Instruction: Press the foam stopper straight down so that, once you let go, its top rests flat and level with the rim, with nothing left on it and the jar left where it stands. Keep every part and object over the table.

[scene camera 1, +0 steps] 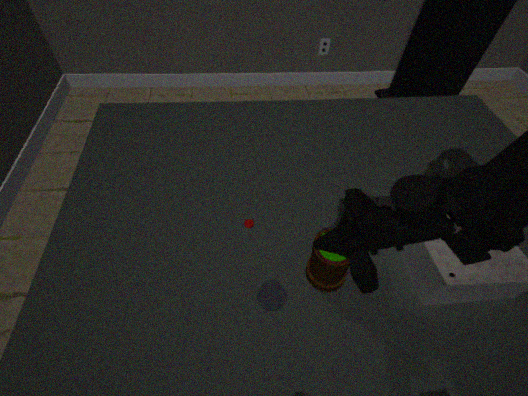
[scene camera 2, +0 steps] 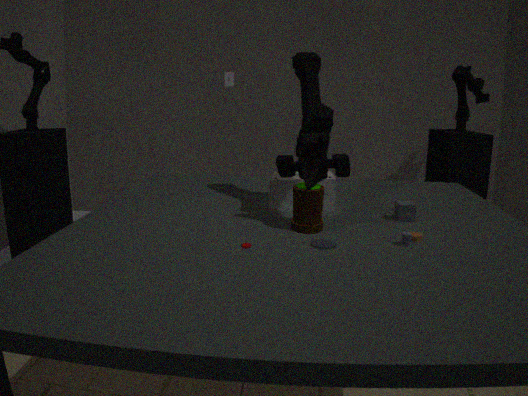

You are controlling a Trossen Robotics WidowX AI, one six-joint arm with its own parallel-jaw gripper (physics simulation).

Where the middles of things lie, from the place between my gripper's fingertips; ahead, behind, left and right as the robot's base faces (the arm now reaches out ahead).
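My gripper is 1 cm to the right of the brown jar (scene camera 1: 325,276), and it is also 4 cm past the jar. I see, too, that my gripper is 6 cm above the jar.
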